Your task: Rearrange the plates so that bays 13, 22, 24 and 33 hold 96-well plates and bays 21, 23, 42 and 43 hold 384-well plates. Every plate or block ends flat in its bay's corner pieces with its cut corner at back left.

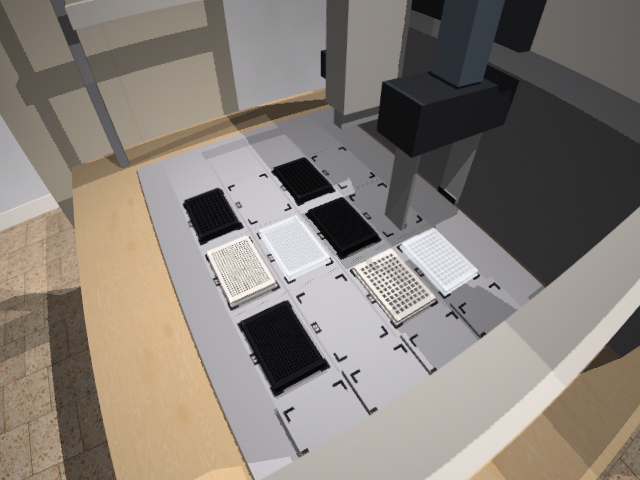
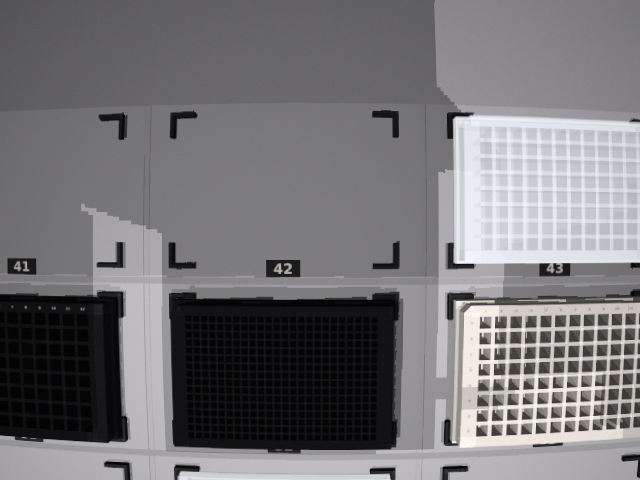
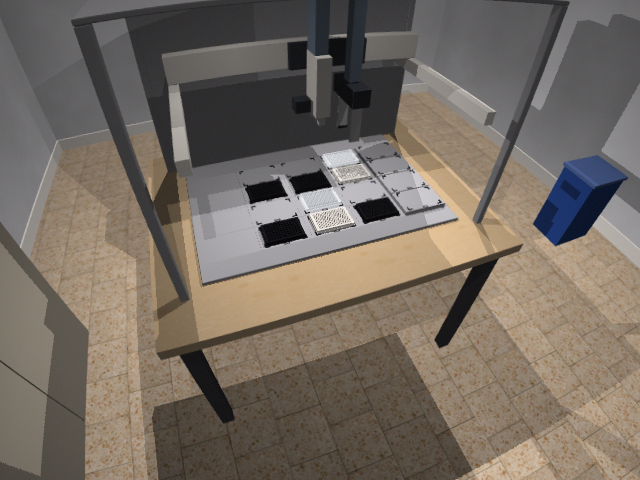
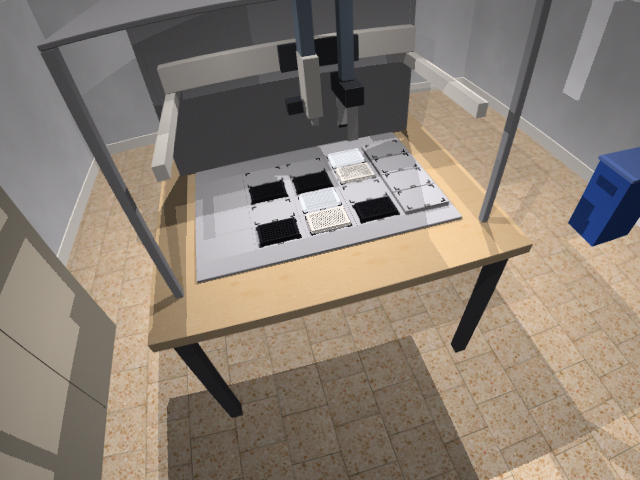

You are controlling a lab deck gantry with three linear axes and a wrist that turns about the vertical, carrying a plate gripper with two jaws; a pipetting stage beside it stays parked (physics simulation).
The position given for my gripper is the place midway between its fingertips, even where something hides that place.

I see my gripper [image 1: 422, 208], a bay 42 [image 2: 325, 183] and a bay 44 [image 1: 486, 308].
My gripper shows as well in image 3 [image 3: 347, 134] and in image 4 [image 4: 347, 132]. The bay 42 is seen too in image 1 [image 1: 371, 198].
